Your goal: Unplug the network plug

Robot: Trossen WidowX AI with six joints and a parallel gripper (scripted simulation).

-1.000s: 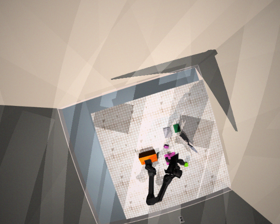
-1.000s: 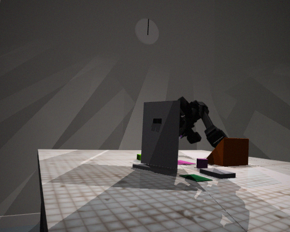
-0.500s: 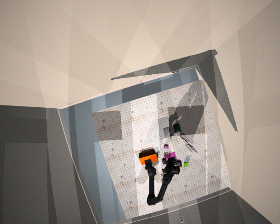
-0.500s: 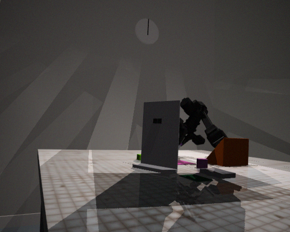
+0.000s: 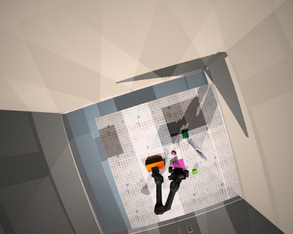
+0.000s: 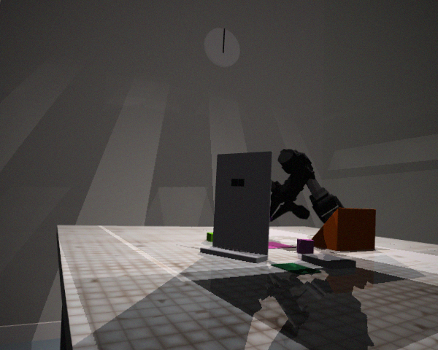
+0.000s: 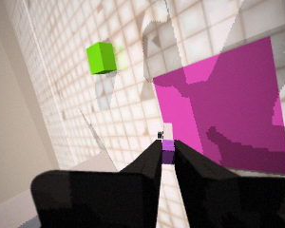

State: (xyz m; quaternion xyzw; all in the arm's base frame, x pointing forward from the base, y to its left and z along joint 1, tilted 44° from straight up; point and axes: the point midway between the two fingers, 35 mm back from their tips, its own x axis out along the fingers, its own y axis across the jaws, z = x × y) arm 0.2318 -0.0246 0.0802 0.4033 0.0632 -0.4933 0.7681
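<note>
The flat magenta square lies 80 mm below my gripper tip and 10 mm behind it. Round my gripper tip: small lime cube 130 mm ahead, 120 mm to the right, 70 mm below; purple network plug right at my gripper tip; upright panel 200 mm ahead, 120 mm to the left, 40 mm above.
</note>
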